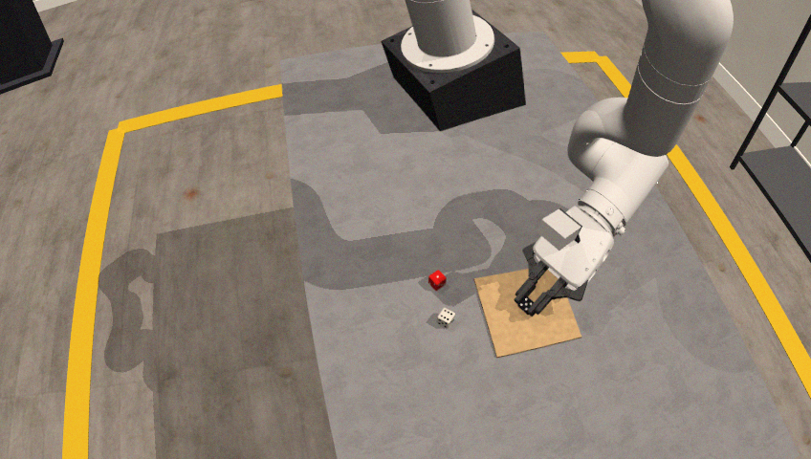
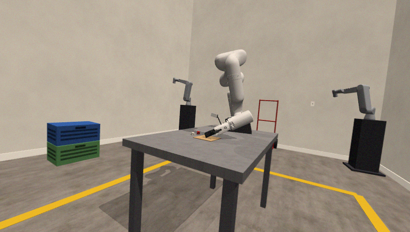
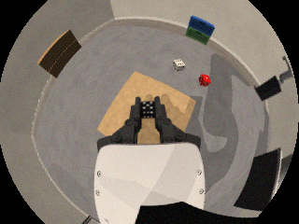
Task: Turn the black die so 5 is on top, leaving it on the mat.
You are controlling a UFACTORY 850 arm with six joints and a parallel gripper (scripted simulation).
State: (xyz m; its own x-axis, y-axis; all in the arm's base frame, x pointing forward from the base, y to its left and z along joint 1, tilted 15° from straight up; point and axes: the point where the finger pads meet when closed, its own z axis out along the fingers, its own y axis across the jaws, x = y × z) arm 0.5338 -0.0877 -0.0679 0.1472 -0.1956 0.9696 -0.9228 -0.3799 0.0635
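My hand is 1 cm to the left of the black die and 1 cm above it. Also, from my hand: white die (2 cm behind, 13 cm to the right, 2 cm below); then mat (3 cm below); then red die (9 cm behind, 12 cm to the right, 2 cm below).
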